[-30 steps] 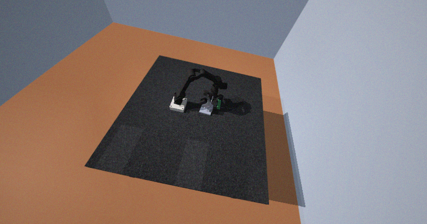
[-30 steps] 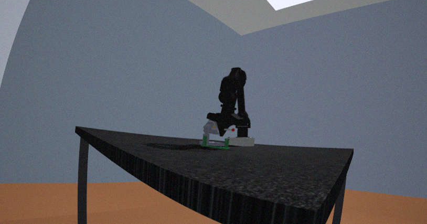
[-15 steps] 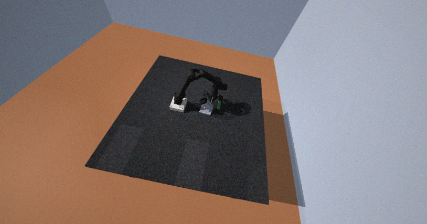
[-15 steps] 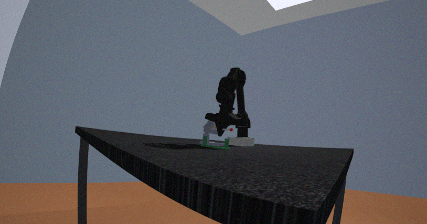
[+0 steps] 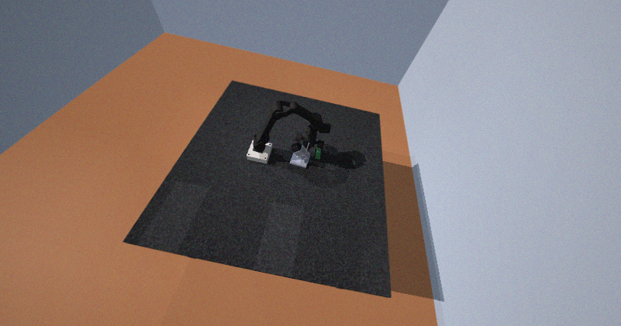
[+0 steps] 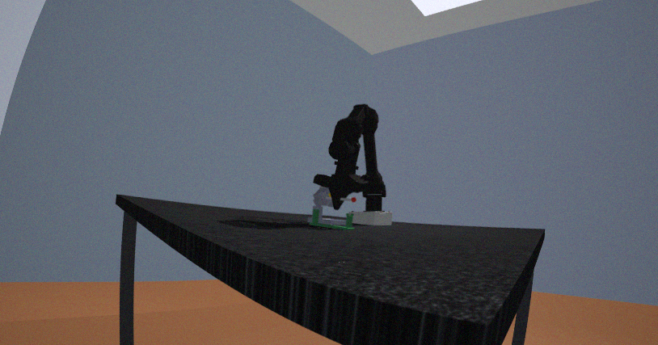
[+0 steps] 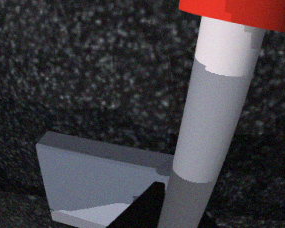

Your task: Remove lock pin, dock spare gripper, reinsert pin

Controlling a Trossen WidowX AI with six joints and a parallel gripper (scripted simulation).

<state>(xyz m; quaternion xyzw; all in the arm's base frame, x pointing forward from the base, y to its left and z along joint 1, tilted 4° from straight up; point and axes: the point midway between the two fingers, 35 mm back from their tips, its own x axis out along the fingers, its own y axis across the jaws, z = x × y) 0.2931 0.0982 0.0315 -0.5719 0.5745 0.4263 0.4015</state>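
Right now the grey mount is 6 cm to the right of my gripper tip. Also, from my gripper tip: spare gripper: 3 cm behind, 6 cm to the right, 6 cm above; green cradle: 8 cm ahead, 7 cm to the left, 3 cm below.
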